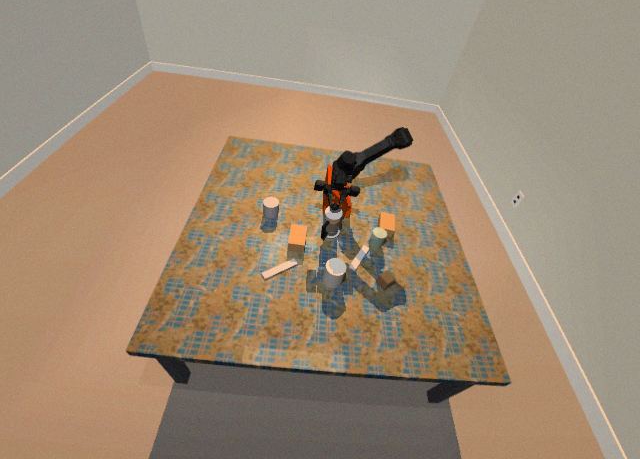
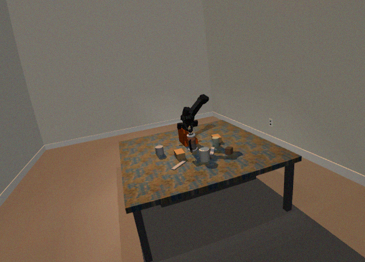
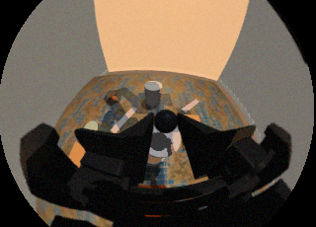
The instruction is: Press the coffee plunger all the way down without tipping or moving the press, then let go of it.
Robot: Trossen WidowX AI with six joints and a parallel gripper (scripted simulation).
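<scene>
Now: gripper tip 1 cm past the coffee press and 10 cm above it.
</scene>
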